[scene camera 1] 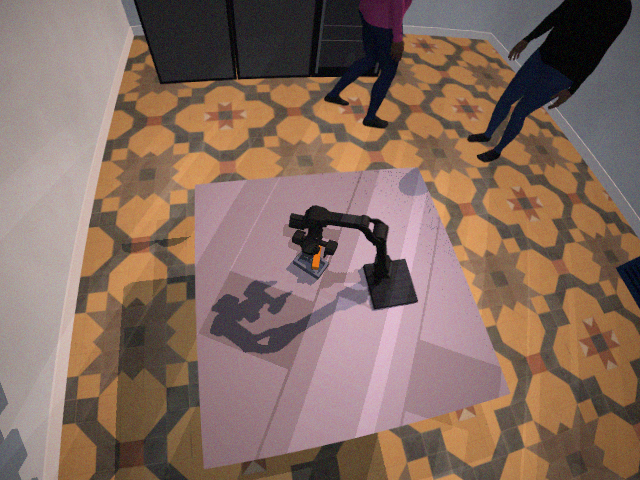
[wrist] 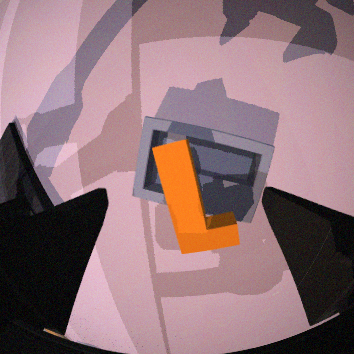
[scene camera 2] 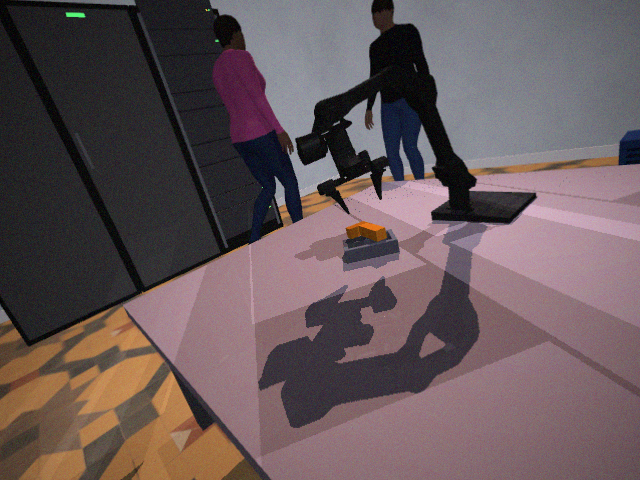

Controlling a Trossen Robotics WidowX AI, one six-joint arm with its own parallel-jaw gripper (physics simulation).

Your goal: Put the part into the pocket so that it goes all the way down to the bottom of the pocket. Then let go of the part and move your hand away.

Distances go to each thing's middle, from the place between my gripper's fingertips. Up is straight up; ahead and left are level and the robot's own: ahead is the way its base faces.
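Grey pocket block (wrist: 231, 170): 11 cm below my hand and 1 cm to the right of it. Orange part (wrist: 195, 232): 2 cm to the right of my hand, 3 cm behind it, 8 cm below it.
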